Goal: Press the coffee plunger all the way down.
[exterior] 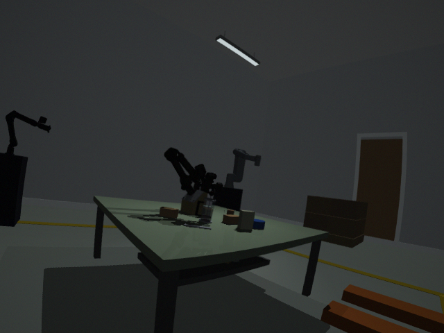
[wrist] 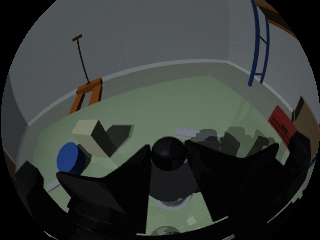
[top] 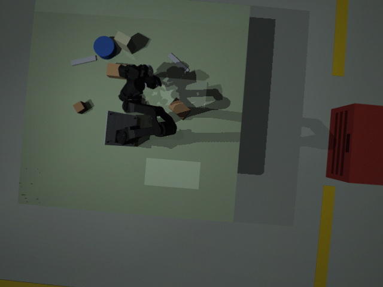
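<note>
My gripper tip is now 9 cm above the coffee press, 2 cm to the left of it and 2 cm past it. Round my gripper tip: beige block (16 cm to the left, 16 cm ahead, 13 cm below); blue cylinder (29 cm to the left, 16 cm below, 14 cm ahead).
</note>
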